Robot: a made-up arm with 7 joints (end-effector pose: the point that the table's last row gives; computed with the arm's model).
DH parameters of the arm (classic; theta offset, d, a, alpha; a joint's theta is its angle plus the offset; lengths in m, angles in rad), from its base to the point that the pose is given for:
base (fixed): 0 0 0 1.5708
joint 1: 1.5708 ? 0 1.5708
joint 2: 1.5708 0 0 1.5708
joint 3: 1.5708 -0.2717 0 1.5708
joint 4: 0 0 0 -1.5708
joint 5: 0 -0.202 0 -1.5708
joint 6: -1.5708 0 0 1.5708
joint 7: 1.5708 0 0 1.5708
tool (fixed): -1.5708 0 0 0
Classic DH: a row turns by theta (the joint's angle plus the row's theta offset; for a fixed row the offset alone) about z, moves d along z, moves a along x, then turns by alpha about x.
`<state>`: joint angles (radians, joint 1 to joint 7).
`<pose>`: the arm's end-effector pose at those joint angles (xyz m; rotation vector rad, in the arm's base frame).
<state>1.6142 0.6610 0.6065 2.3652 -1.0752 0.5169 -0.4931</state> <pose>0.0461 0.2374 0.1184 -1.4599 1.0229 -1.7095</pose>
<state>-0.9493 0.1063 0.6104 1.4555 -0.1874 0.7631 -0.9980</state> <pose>-0.1328 0.2411 -0.2973 1.6147 0.3671 0.0453</pose>
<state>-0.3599 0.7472 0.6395 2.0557 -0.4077 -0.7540 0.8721</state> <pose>0.1139 0.2943 -0.1046 0.7183 -1.2664 -2.0163</pose>
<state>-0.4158 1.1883 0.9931 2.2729 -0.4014 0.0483 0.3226</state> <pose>0.1042 0.2747 0.0274 1.6554 -1.4965 -1.3764</pose>
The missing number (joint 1, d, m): -0.0954
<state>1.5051 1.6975 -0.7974 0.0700 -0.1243 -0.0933 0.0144</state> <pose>-0.0490 0.5661 0.0131 1.6089 -0.4874 0.4250</pose>
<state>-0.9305 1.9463 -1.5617 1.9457 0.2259 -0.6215 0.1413</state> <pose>-0.0811 0.3483 -0.0625 -1.0719 0.3256 -0.9612</pose>
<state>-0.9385 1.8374 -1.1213 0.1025 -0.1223 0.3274 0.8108</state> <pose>0.0913 0.5562 0.0557 1.0013 2.1452 -0.6712</pose>
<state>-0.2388 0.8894 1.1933 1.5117 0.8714 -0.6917 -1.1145</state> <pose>0.0644 0.4338 -0.0497 -1.0125 2.0965 -1.7454</pose>
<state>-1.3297 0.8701 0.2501 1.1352 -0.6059 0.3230 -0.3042</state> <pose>-0.1475 0.3975 -0.2190 0.9587 0.3114 -1.3373</pose>
